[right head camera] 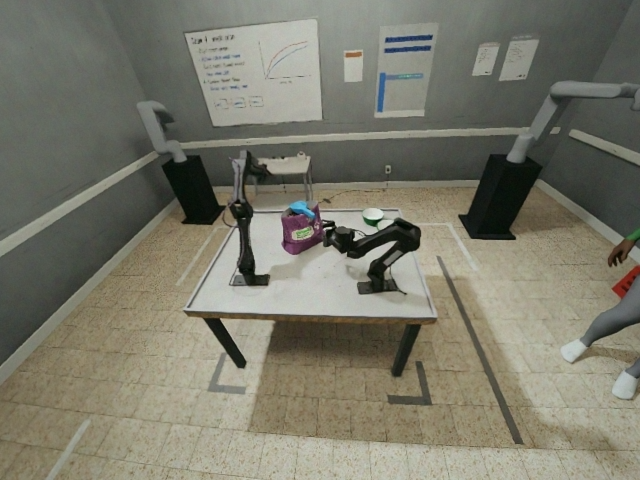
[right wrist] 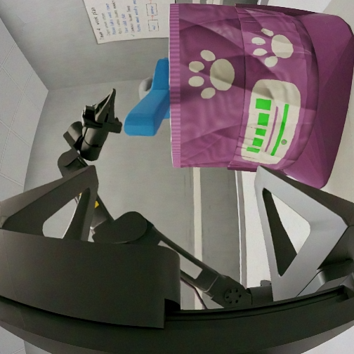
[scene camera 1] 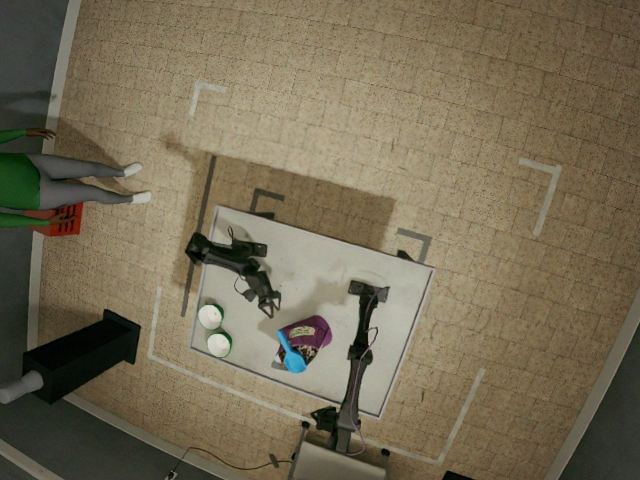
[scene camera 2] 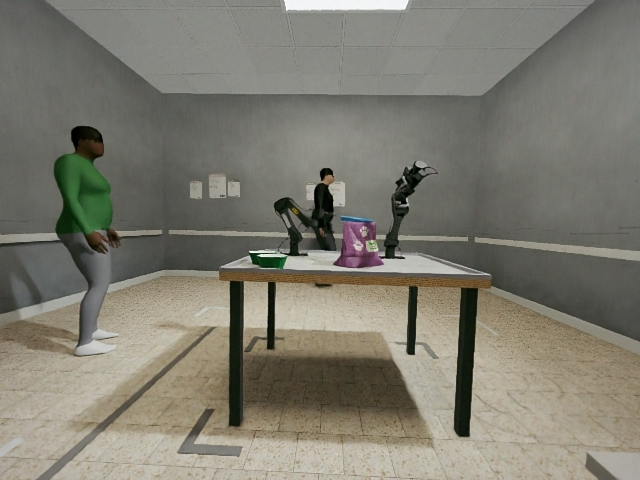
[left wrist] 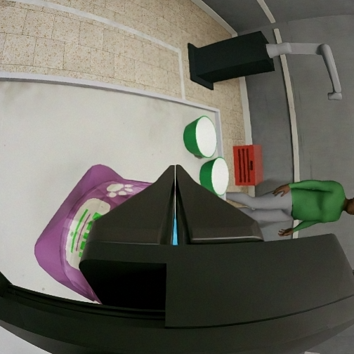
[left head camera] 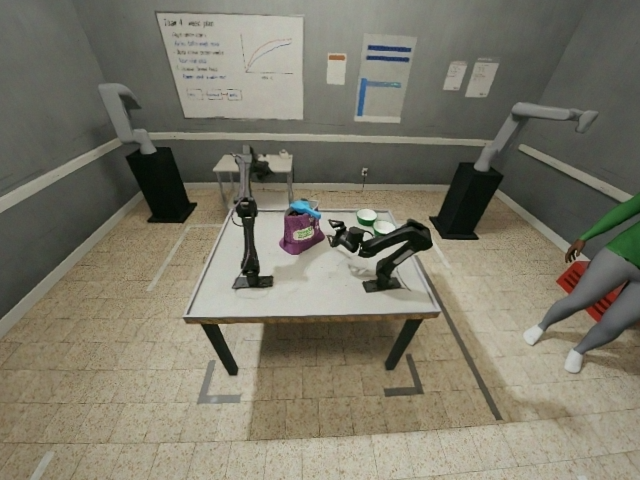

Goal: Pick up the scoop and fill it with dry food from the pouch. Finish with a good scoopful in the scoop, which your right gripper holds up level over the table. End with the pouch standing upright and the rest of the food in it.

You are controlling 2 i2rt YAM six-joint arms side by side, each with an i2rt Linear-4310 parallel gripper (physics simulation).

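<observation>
The purple pouch [left head camera: 301,242] [right head camera: 301,239] [scene camera 1: 313,335] [scene camera 2: 356,250] [left wrist: 52,240] [right wrist: 210,135] stands upright on the table, open at the top, with brown dry food [scene camera 1: 310,352] inside. The blue scoop [left head camera: 306,208] [right head camera: 301,207] [scene camera 1: 294,360] [scene camera 2: 356,219] [right wrist: 147,117] lies across the pouch's mouth, its handle jutting past the rim. My right gripper [left head camera: 331,233] [scene camera 1: 276,305] [right wrist: 176,173] is open and empty, low beside the pouch and apart from the handle. My left gripper [left head camera: 271,174] [scene camera 1: 313,414] [scene camera 2: 436,171] [left wrist: 174,174] is shut and empty, high beyond the table's far edge.
Two green bowls with white insides [left head camera: 366,217] [left head camera: 384,227] [scene camera 1: 210,316] [scene camera 1: 219,344] stand near the far right corner of the table in the left head camera. A raised rim [scene camera 1: 253,373] runs around the table. A small side table [left head camera: 279,164] stands behind it.
</observation>
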